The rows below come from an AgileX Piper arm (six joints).
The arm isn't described. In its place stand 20 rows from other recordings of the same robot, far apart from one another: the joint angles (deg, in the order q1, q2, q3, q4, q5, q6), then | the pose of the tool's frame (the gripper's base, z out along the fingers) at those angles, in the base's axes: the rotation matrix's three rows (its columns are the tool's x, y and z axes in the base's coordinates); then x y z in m.
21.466, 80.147, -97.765, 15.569, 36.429, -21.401 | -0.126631 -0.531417 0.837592; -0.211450 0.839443 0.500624; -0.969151 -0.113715 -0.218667; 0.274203 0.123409 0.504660
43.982, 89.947, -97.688, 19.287, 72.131, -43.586 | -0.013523 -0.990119 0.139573; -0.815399 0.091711 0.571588; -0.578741 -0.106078 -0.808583; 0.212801 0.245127 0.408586
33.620, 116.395, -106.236, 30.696, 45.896, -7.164 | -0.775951 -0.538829 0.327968; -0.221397 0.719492 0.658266; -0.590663 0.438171 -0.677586; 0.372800 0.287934 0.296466
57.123, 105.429, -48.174, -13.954, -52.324, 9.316 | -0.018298 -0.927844 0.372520; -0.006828 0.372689 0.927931; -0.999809 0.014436 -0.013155; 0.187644 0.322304 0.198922
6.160, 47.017, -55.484, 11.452, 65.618, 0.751 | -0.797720 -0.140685 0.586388; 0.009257 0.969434 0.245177; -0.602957 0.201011 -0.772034; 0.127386 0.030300 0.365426
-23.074, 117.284, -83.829, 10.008, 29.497, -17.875 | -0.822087 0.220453 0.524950; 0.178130 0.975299 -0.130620; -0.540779 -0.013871 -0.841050; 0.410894 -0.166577 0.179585
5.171, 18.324, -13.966, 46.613, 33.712, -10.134 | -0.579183 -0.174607 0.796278; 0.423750 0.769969 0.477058; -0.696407 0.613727 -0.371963; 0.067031 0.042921 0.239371
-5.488, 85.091, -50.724, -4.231, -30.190, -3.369 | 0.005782 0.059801 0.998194; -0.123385 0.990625 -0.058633; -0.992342 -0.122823 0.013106; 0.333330 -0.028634 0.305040
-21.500, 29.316, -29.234, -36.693, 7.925, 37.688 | -0.013913 0.442295 0.896762; 0.028998 0.896650 -0.441790; -0.999483 0.019858 -0.025301; 0.100788 -0.047759 0.336024
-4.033, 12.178, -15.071, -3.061, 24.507, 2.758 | -0.284804 0.091352 0.954223; 0.019596 0.995796 -0.089483; -0.958386 -0.006786 -0.285396; 0.064348 -0.006558 0.250543
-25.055, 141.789, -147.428, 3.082, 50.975, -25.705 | -0.695112 0.124734 0.707998; -0.119478 0.951092 -0.284866; -0.708904 -0.282604 -0.646212; 0.506658 -0.232655 0.276419
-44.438, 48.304, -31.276, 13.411, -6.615, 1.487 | 0.116473 0.712783 0.691646; 0.243707 0.654585 -0.715629; -0.962830 0.251910 -0.097469; 0.127780 -0.128702 0.319914
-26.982, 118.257, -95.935, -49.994, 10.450, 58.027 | -0.276533 0.609947 0.742627; 0.305153 0.788500 -0.533994; -0.911269 0.078948 -0.404173; 0.436186 -0.236262 0.263000
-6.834, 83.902, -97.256, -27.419, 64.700, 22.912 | -0.599973 0.524536 0.604065; 0.237392 0.837782 -0.491698; -0.763988 -0.151605 -0.627167; 0.292745 -0.073241 0.450643
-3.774, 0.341, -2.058, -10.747, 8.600, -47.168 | -0.095334 0.024278 0.995149; -0.841385 0.532271 -0.093589; -0.531961 -0.846226 -0.030317; 0.054930 -0.006166 0.211684
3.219, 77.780, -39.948, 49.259, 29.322, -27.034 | -0.843154 -0.010884 0.537561; 0.244821 0.882366 0.401862; -0.478700 0.470438 -0.741306; 0.249176 0.047832 0.222226
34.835, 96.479, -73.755, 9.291, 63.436, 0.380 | -0.854286 -0.517717 0.046532; -0.498584 0.841438 0.208315; -0.147002 0.154761 -0.976954; 0.263421 0.199331 0.254927
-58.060, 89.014, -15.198, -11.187, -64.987, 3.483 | -0.056064 0.741549 0.668552; 0.047810 0.670831 -0.740068; -0.997282 -0.009528 -0.073063; 0.137467 -0.190264 0.173508
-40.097, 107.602, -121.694, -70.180, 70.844, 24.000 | -0.595495 0.761800 -0.255043; 0.313019 -0.072356 -0.946987; -0.739868 -0.643759 -0.195370; 0.246041 -0.312881 0.465501
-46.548, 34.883, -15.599, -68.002, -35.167, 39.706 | -0.094804 0.227621 0.969124; -0.399864 0.882815 -0.246466; -0.911658 -0.410884 0.007323; 0.114905 -0.050627 0.276272
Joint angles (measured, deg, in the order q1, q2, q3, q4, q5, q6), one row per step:
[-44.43 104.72 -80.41 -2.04 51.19 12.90]
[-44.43 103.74 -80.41 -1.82 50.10 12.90]
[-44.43 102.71 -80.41 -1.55 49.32 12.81]
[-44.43 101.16 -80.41 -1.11 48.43 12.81]
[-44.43 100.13 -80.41 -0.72 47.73 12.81]
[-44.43 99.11 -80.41 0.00 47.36 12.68]
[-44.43 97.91 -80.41 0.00 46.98 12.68]
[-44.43 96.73 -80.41 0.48 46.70 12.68]
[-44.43 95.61 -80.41 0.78 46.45 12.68]
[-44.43 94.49 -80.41 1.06 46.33 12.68]
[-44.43 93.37 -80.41 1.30 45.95 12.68]
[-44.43 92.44 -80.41 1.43 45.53 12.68]
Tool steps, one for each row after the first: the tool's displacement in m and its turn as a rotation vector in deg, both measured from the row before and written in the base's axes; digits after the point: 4 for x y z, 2 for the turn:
[-0.0001 0.0005 0.0072 -1.29 -1.63 -0.04]
[-0.0006 0.0010 0.0073 -1.10 -1.45 0.02]
[-0.0013 0.0021 0.0109 -1.40 -2.04 -0.11]
[-0.0008 0.0015 0.0073 -0.94 -1.50 -0.09]
[-0.0010 0.0021 0.0070 -0.52 -1.44 -0.06]
[-0.0020 0.0020 0.0081 -1.11 -1.13 0.00]
[-0.0018 0.0025 0.0079 -0.69 -1.37 -0.10]
[-0.0020 0.0024 0.0074 -0.75 -1.18 -0.06]
[-0.0022 0.0026 0.0072 -0.67 -1.08 -0.05]
[-0.0021 0.0024 0.0074 -0.88 -1.24 -0.04]
[-0.0018 0.0020 0.0062 -0.85 -1.05 -0.03]

